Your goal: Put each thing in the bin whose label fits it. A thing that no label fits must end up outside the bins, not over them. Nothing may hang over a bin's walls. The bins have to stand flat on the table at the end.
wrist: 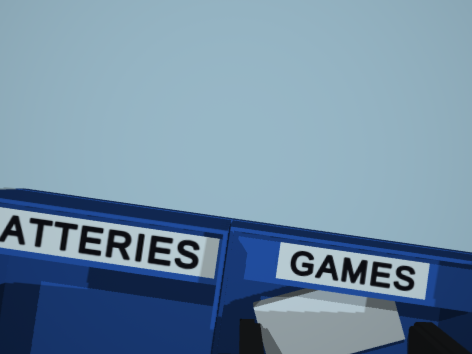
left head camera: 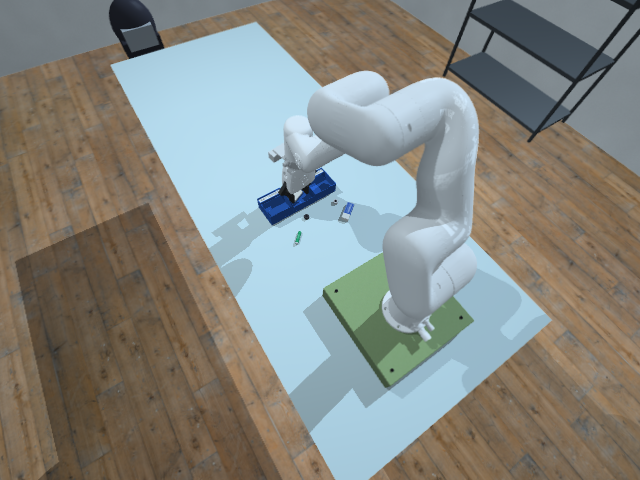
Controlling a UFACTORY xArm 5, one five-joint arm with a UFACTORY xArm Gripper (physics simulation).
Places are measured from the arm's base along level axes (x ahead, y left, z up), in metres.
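Pixels of known places: gripper, fingertip midpoint: (left head camera: 297, 195).
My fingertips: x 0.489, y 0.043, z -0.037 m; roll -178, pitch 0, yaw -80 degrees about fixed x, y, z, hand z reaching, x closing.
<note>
For each thing: its middle in the pictures, then the offset to it from my fingertips. Level surfaces: height alone.
- GAMES label, body centre: (wrist: 352, 270) dy +0.002, dx +0.034, dz +0.009 m
- pale box, body centre: (wrist: 327, 320) dy +0.002, dx +0.012, dz -0.009 m
- green-and-white cylinder, body centre: (left head camera: 298, 237) dy +0.076, dx -0.131, dz -0.014 m
- small black thing, body centre: (left head camera: 306, 216) dy +0.014, dx -0.077, dz -0.015 m
- small grey thing, body centre: (left head camera: 335, 201) dy -0.101, dx -0.075, dz -0.015 m
- blue-and-white block, body centre: (left head camera: 347, 211) dy -0.113, dx -0.130, dz -0.013 m
- light blue table top, its level: dz -0.019 m
A row of three joined blue bins (left head camera: 283, 215) (wrist: 125, 200) stands on the table. In the wrist view, a label ending in "ATTERIES" (wrist: 107, 245) is on the left bin and a "GAMES" label (wrist: 352, 271) is on the middle one. My gripper (left head camera: 296, 195) (wrist: 336, 336) is partly open, its black fingers down at the middle bin. A pale box (wrist: 327, 325) lies tilted between them, not gripped; its lower part is out of view. On the table near the bins are a green-and-white cylinder (left head camera: 297, 238), a small black thing (left head camera: 306, 217), a small grey thing (left head camera: 334, 202) and a blue-and-white block (left head camera: 347, 211).
The light blue table top (left head camera: 206, 118) extends beyond the bins. The green base plate (left head camera: 356, 289) carries the arm. A dark shelf unit (left head camera: 550, 105) stands on the floor at the upper right, and a dark bin-like object (left head camera: 129, 15) stands beyond the table's far end.
</note>
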